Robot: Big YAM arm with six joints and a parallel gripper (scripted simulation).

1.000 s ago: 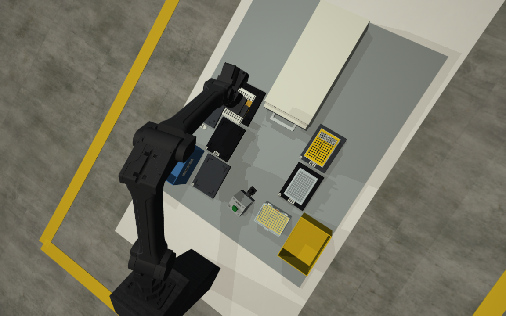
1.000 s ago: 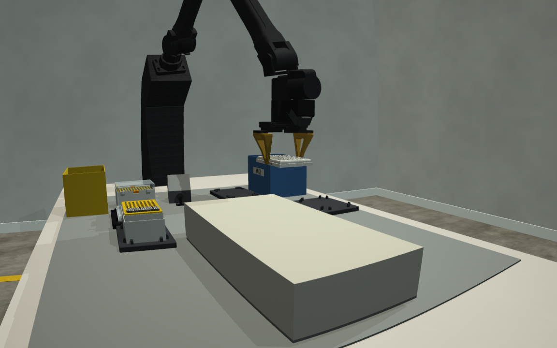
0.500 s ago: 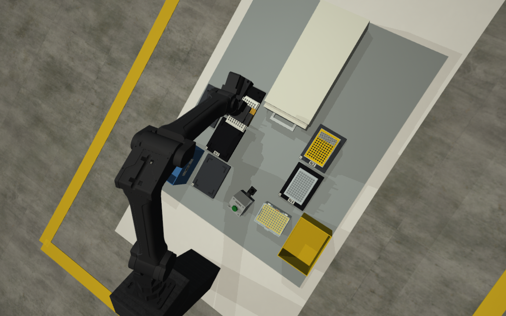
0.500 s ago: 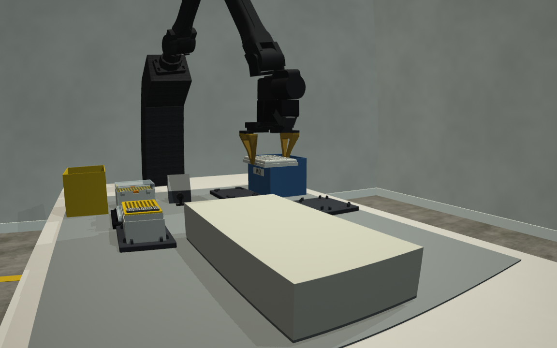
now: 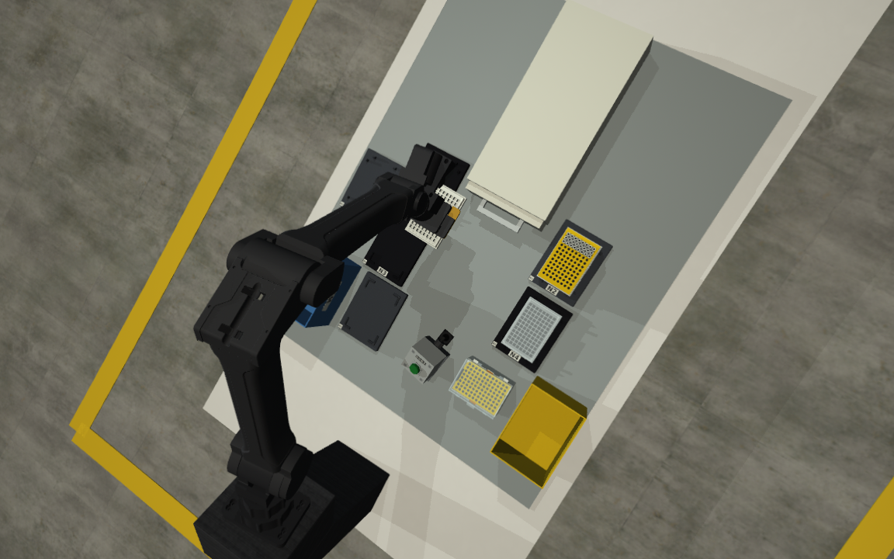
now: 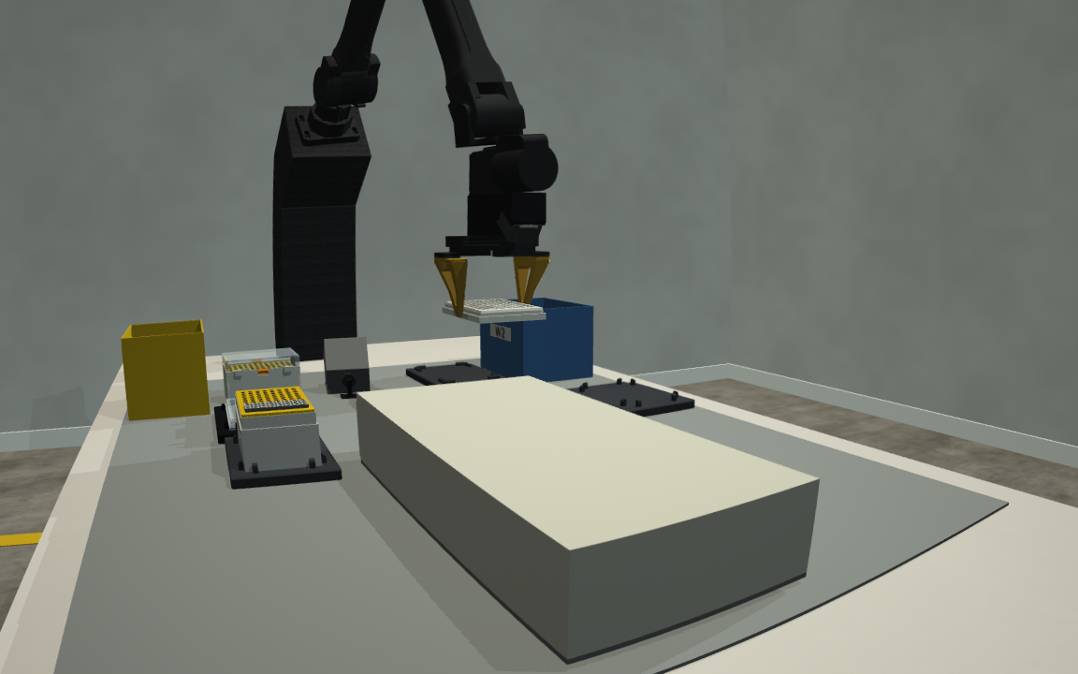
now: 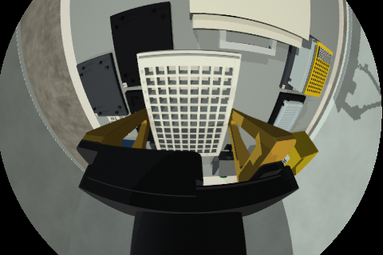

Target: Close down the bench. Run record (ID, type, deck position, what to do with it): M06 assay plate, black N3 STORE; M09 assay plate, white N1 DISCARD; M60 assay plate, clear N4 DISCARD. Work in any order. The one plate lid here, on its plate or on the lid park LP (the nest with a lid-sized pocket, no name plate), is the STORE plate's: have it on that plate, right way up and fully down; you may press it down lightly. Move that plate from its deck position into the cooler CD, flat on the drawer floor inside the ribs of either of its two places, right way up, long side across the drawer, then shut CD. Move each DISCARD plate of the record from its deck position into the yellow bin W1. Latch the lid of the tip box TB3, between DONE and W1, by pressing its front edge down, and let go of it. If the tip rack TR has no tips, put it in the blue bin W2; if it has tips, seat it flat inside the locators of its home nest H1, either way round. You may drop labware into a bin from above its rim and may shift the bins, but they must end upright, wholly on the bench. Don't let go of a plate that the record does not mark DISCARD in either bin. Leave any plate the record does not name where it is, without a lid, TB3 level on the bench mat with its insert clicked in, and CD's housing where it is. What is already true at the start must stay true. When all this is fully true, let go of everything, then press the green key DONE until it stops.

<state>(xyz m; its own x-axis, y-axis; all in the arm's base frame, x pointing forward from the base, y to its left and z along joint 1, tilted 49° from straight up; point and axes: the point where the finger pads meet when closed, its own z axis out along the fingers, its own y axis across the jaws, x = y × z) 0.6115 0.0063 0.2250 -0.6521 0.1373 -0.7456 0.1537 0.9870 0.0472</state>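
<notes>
Right now the yellow bin W1 is 38 cm behind my hand, 36 cm to the right of it and 11 cm below it. Also, from my hand: nest N3: 14 cm below, 11 cm to the left, 10 cm behind; white plate: right at my hand; nest N1: 14 cm below, 8 cm to the left, 8 cm ahead.
</notes>
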